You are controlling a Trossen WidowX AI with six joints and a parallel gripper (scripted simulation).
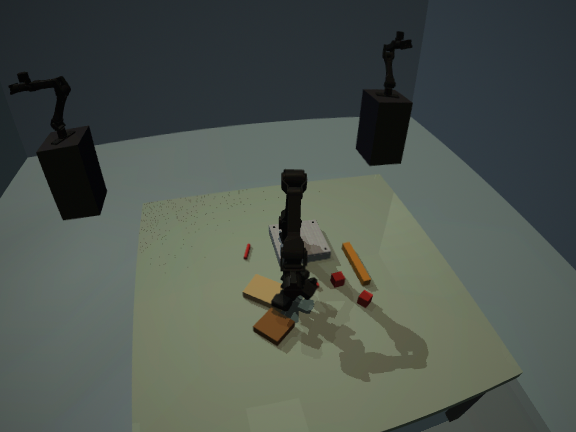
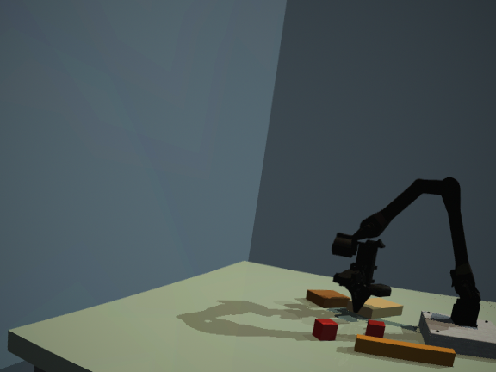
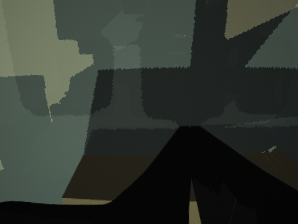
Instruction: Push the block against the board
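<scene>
Now: gripper tip 60 mm past the tan board, 70 mm to the left of it and 10 mm below it. From my gripper tip the other things lie so: short red stick 300 mm behind, 110 mm to the right; then small red ball 60 mm behind, 110 mm to the left; then square brown block 100 mm ahead, 80 mm to the right, 10 mm above.
</scene>
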